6 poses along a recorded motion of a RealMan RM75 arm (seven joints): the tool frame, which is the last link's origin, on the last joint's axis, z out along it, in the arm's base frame.
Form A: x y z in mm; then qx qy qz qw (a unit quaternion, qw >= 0).
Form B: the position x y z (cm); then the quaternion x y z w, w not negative. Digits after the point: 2 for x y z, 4 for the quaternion.
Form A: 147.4, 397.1, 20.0, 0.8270, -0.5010, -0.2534, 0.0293
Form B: 14.74, 39.71, 2.00, 0.8270, -0.5010, -0.2534, 0.0293
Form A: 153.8, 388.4, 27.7, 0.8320, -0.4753, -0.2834, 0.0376
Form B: 15.38, 38.84, 2.77, 0.8320, -0.4753, -0.2834, 0.0376
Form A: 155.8, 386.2, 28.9, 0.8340, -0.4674, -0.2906, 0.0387
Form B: 15.58, 38.62, 2.89, 0.8340, -0.4674, -0.2906, 0.0387
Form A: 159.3, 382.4, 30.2, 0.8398, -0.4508, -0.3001, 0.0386
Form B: 15.93, 38.24, 3.02, 0.8398, -0.4508, -0.3001, 0.0386
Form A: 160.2, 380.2, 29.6, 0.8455, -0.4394, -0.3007, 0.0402
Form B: 16.02, 38.02, 2.96, 0.8455, -0.4394, -0.3007, 0.0402
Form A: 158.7, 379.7, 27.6, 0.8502, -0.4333, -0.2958, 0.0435
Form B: 15.87, 37.97, 2.76, 0.8502, -0.4333, -0.2958, 0.0435
